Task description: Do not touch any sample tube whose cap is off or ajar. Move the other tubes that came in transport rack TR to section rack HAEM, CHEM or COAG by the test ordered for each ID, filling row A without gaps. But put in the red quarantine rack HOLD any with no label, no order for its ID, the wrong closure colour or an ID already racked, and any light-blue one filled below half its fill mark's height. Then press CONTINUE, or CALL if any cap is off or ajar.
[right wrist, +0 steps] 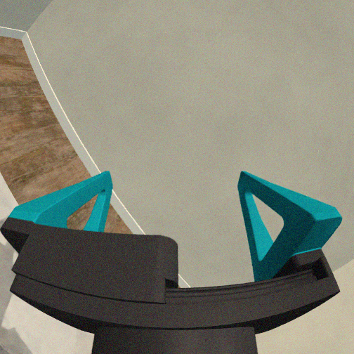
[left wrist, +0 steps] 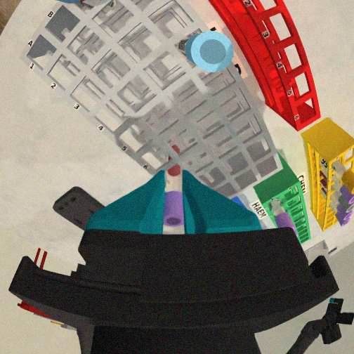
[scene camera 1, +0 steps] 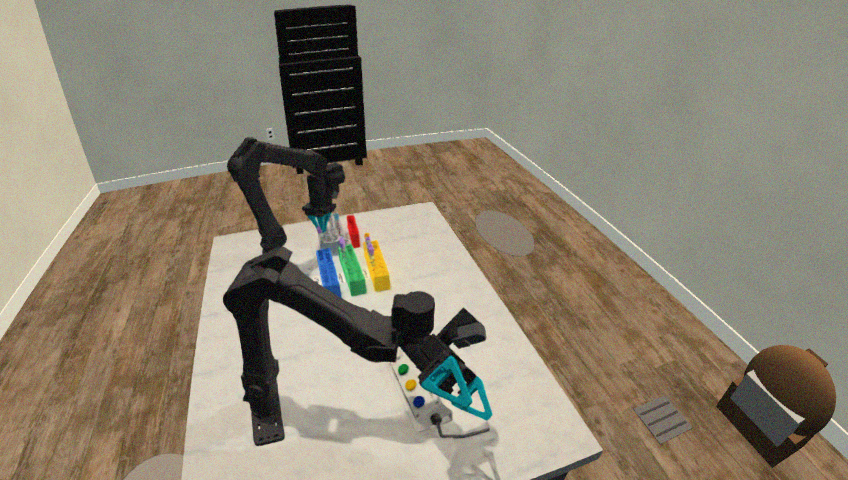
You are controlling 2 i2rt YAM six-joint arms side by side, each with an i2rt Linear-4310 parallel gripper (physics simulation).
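Places are measured from the left arm's base along level axes (x ahead, y left, z up), in centimetres.
Pixels of known places: left gripper, fingertip midpoint: (scene camera 1: 322,232); right gripper, fingertip midpoint: (scene camera 1: 480,411); right arm's base at its link origin: (scene camera 1: 266,408).
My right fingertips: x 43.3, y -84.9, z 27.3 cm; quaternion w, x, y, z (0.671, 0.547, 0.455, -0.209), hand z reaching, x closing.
Behind a point stands the place of what it marks.
My left gripper (scene camera 1: 321,229) @(x 17.2, y 8.9, z 6.6 cm) (left wrist: 173,177) is shut on a purple-capped tube (left wrist: 174,200) with dark red contents, above the near end of the grey transport rack (scene camera 1: 329,244) @(x 19.5, y 2.9, z 5.0 cm) (left wrist: 74,85). The tube's cap is toward the wrist camera; its label cannot be read. A light-blue-capped tube (left wrist: 209,51) stands in the rack; part of another light-blue cap (left wrist: 70,1) shows at the top edge. A purple-capped tube (left wrist: 285,220) stands in the green rack (scene camera 1: 354,273) @(x 26.8, y -15.9, z 5.7 cm) (left wrist: 276,181). The red rack (scene camera 1: 353,231) @(x 28.2, y 8.9, z 5.4 cm) (left wrist: 242,47) lies beside the transport rack. My right gripper (scene camera 1: 477,410) @(x 43.3, y -84.9, z 27.3 cm) (right wrist: 174,178) is open and empty.
The yellow rack (scene camera 1: 380,276) @(x 34.4, y -18.6, z 5.5 cm) (left wrist: 327,136) holds several purple-capped tubes and an orange-capped one. The blue rack (scene camera 1: 327,273) @(x 18.3, y -10.7, z 3.0 cm) (left wrist: 237,201) lies beside the green one. A button panel (scene camera 1: 425,414) @(x 37.7, y -69.4, z 6.1 cm) with green, yellow and blue buttons lies near my right gripper.
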